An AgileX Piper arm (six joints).
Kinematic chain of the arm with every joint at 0, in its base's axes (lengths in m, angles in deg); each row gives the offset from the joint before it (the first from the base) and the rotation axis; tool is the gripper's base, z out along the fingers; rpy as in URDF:
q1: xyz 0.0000 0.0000 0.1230 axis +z
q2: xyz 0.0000 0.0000 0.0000 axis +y
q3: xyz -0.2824 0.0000 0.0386 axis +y
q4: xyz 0.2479 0.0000 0.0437 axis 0.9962 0 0.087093
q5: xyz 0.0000 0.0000 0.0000 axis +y
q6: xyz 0.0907 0.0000 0.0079 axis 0.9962 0 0.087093
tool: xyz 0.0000 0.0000 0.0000 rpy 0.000 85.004 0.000
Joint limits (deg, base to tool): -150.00..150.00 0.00..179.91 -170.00..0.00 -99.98..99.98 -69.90..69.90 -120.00..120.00
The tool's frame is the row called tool.
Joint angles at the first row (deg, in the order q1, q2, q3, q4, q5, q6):
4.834, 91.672, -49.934, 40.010, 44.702, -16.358
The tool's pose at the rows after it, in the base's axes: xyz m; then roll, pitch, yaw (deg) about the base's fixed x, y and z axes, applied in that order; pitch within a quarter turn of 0, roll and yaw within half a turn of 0:
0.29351, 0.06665, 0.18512, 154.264, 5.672, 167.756
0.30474, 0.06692, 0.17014, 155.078, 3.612, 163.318
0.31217, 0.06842, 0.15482, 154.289, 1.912, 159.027
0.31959, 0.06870, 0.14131, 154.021, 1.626, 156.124
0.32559, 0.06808, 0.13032, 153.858, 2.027, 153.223
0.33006, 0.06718, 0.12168, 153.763, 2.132, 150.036
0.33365, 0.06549, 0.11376, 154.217, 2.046, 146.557
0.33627, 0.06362, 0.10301, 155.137, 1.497, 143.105
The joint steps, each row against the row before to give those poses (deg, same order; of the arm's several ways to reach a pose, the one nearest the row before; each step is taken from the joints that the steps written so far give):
1.286, 3.834, -3.502, -6.580, -0.505, 10.880
0.136, 3.716, -1.165, -0.223, -2.291, 4.209
0.022, 3.113, -0.067, 2.930, -2.806, 1.268
0.002, 2.776, -0.253, 2.277, -3.017, 0.002
-0.001, 2.119, -0.047, 2.041, -3.234, 0.001
-0.001, 1.621, -0.002, 1.686, -2.716, 0.815
0.001, 1.433, -0.051, 0.379, -2.448, 2.381
0.001, 1.853, -0.002, 0.042, -2.259, 2.757

